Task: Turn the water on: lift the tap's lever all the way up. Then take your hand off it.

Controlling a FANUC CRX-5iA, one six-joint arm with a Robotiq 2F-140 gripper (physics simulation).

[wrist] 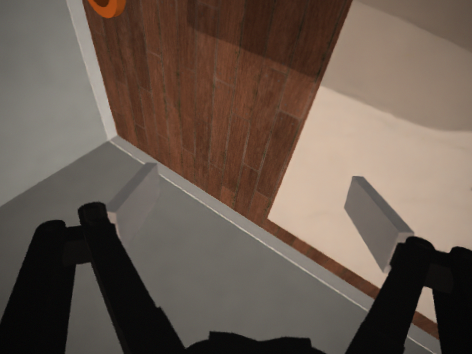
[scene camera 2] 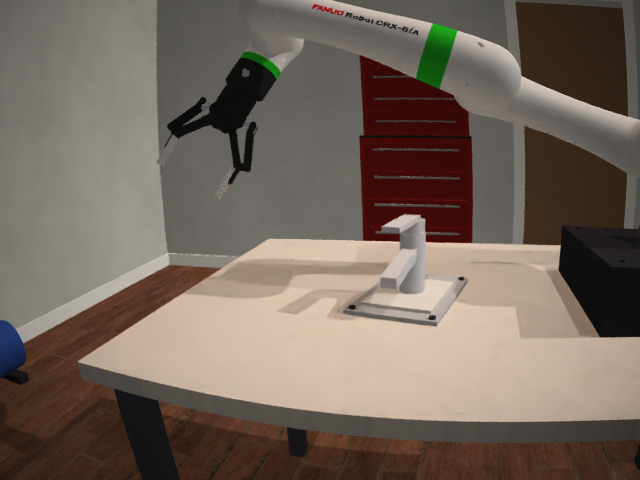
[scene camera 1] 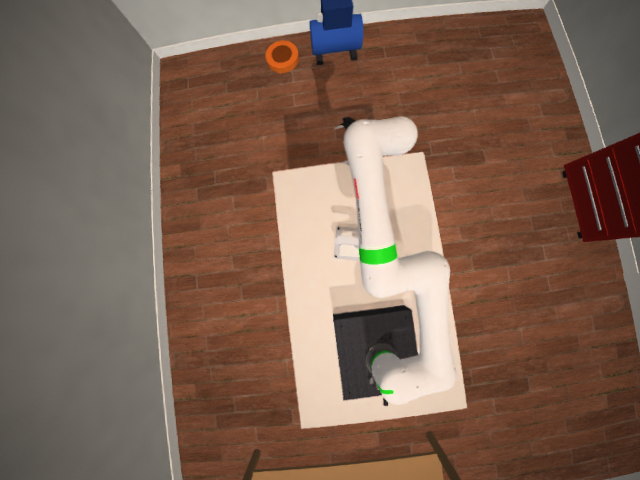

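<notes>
Base plate, in the pictures. Gripper, there too, and also in the wrist view.
</notes>
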